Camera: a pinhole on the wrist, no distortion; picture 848 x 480 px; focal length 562.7 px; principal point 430.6 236.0 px. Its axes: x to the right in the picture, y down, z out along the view. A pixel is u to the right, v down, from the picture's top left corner.
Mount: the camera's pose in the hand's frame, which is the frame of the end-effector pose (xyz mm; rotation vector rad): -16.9 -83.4 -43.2 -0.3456 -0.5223 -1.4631
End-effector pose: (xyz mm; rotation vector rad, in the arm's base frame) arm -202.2 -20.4 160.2 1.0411 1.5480 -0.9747
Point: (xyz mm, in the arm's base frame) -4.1 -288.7 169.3
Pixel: 466.8 220.7
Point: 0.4 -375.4 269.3
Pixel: 534.1 88.7
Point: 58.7 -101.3 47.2
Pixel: 179.2 446.2
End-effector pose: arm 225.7 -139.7 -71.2 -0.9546 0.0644 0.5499
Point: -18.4 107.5 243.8
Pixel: 656.8 74.0
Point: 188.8 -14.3 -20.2
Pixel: 417.3 368.1
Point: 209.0 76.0 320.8
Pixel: outside the picture
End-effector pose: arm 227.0 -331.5 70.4 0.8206 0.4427 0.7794
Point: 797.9 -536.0 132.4
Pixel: outside the picture
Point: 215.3 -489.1 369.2
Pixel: 343.4 126.3
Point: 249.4 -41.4 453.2
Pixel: outside the picture
